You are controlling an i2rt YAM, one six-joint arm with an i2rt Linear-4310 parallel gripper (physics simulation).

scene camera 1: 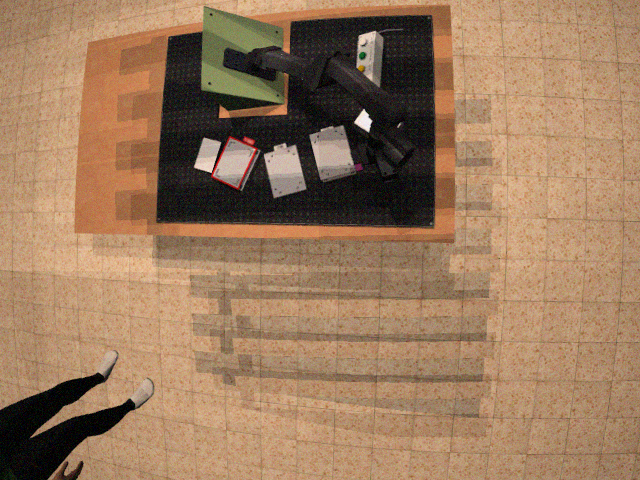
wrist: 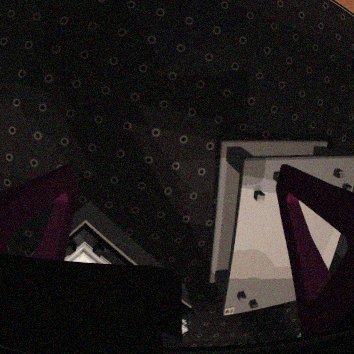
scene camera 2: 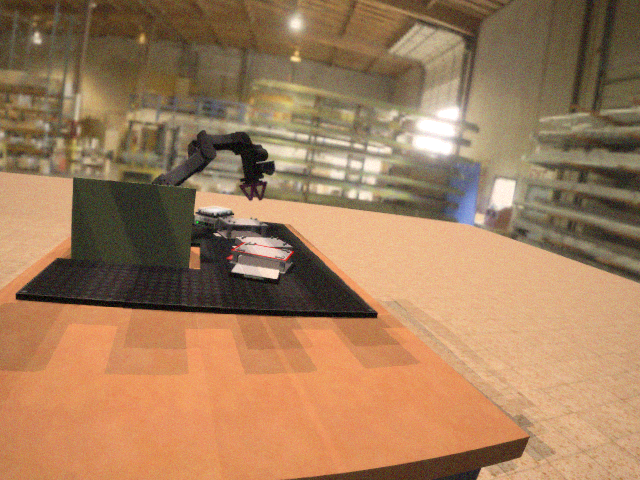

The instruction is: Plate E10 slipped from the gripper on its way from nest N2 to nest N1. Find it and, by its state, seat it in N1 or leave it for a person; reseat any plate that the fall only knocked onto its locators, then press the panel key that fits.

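Frame: origin at the arm's base, x back, y right, z up, level; millimetres.
Seen in the pictures: gripper, fingertip midpoint: (scene camera 1: 374, 166) (wrist: 176, 175) (scene camera 2: 255, 200); arm's base, origin of the base link: (scene camera 1: 250, 65) (scene camera 2: 148, 221).
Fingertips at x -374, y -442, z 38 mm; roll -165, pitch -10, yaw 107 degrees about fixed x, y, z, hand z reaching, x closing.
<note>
Pixels of each thing's top centre, then the offset from my fingertips to it. "pt": a spot on its surface instead.
- grey plate, middle of its top: (wrist: 298, 248) (scene camera 1: 331, 151) (scene camera 2: 243, 218) dx +59, dy +144, dz -56 mm
- nest's pale rim, surface spot: (wrist: 218, 215) pt dx +69, dy +86, dz -118 mm
- middle plate, middle of its top: (scene camera 2: 264, 239) (scene camera 1: 283, 171) dx +0, dy +314, dz -89 mm
- red-edged plate, middle of its top: (scene camera 2: 264, 248) (scene camera 1: 233, 162) dx +31, dy +500, dz -77 mm
- key panel, middle of its top: (scene camera 1: 368, 60) dx +375, dy +27, dz -39 mm
- small white card-like piece, middle of its top: (scene camera 2: 256, 271) (scene camera 1: 207, 155) dx +67, dy +619, dz -108 mm
- dark-rimmed holder with a white piece, surface spot: (wrist: 86, 254) pt dx +102, dy -31, dz -68 mm
My gripper (scene camera 2: 255, 197) (wrist: 176, 175) is open and empty, above the black mat. In the wrist view, a grey plate (wrist: 262, 225) with a small, blurred corner label lies right, under one finger; the nest's pale rim (wrist: 218, 215) shows past its edge, the plate looking offset. It appears to be the rightmost large plate (scene camera 1: 332, 153) in scene camera 1. A middle plate (scene camera 1: 285, 170) and a red-edged plate (scene camera 1: 235, 162) (scene camera 2: 262, 251) lie to its left. A white piece (scene camera 1: 363, 120) shows beside the arm. No E10 label is readable. The key panel (scene camera 1: 374, 56) has white, green and yellow keys.
A green slanted board (scene camera 1: 240, 56) (scene camera 2: 133, 222) stands at the back left of the mat. A small white card-like piece (scene camera 1: 207, 154) (scene camera 2: 255, 271) lies beside the red-edged plate. A dark-rimmed holder with a white piece (wrist: 86, 254) shows lower left in the wrist view, partly hidden.
</note>
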